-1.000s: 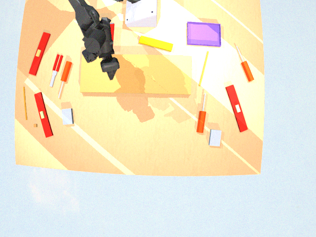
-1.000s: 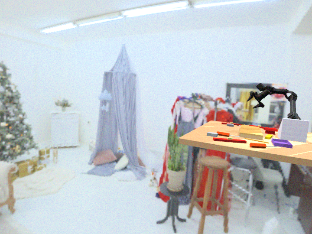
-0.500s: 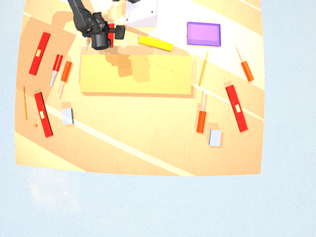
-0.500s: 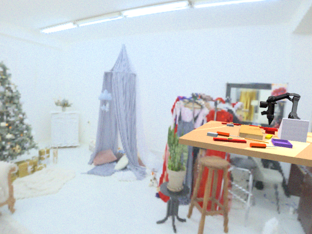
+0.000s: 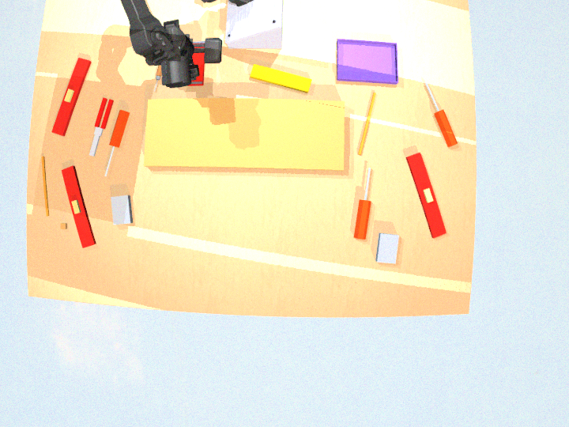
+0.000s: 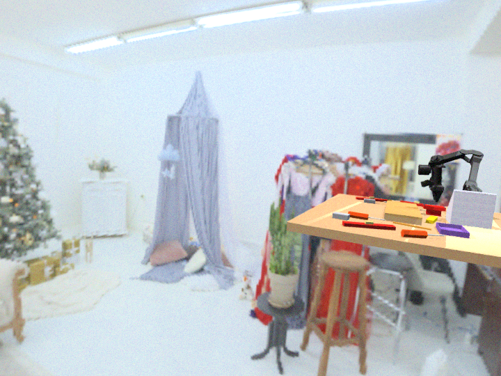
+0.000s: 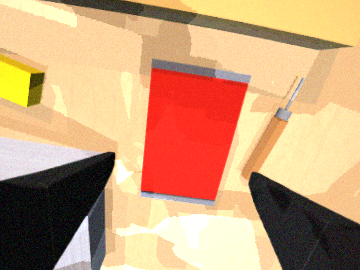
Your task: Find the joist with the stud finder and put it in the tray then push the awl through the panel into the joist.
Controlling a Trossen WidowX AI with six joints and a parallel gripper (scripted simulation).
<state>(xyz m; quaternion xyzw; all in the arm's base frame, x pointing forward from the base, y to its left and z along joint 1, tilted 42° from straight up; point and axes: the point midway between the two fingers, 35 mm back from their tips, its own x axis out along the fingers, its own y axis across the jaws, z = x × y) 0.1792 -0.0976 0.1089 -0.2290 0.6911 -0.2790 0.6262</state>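
Right now the red stud finder is 70 mm below my gripper tip and 10 mm behind it. Round my gripper tip: yellow block: 230 mm to the left, 80 mm below, 50 mm ahead; then awl: 100 mm to the right, 80 mm below, 20 mm ahead; then red two-handled tool: 280 mm to the right, 160 mm ahead, 80 mm below.
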